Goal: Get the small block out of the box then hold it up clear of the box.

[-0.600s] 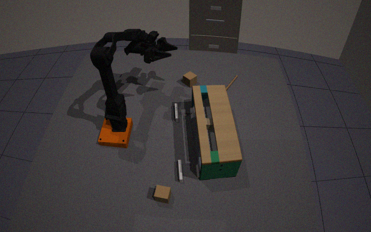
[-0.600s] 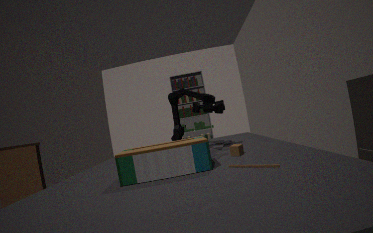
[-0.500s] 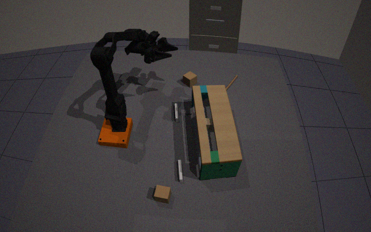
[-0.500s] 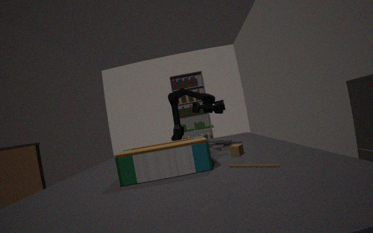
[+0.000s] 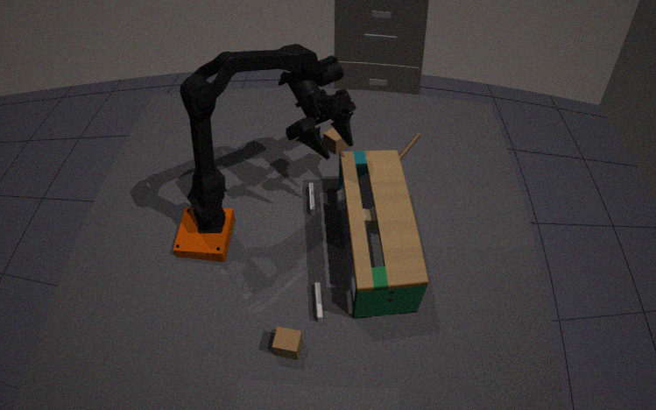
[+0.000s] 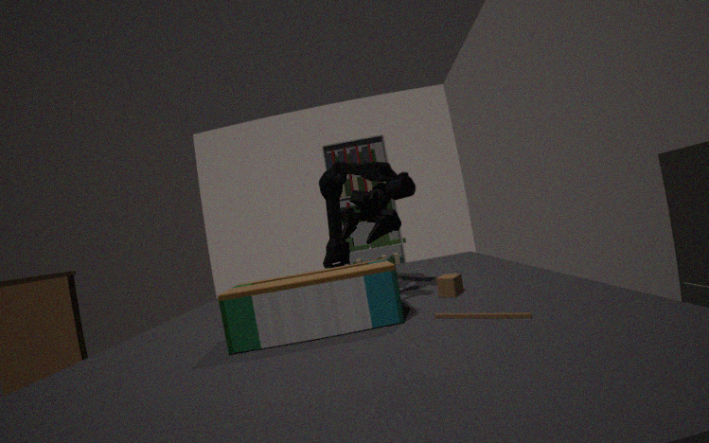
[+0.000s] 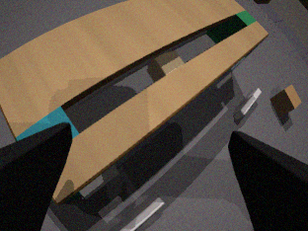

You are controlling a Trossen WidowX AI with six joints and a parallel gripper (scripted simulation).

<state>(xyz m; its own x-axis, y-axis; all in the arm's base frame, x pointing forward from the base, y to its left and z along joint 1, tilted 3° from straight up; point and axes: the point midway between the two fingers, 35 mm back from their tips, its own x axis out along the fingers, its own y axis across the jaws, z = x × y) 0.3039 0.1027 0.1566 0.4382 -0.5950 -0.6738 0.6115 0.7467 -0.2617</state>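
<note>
The box is 5 cm ahead of my gripper tip, 12 cm to the right of it and 12 cm below it. Also, from my gripper tip: thin wooden stick 20 cm ahead, 22 cm to the left, 18 cm below.
</note>
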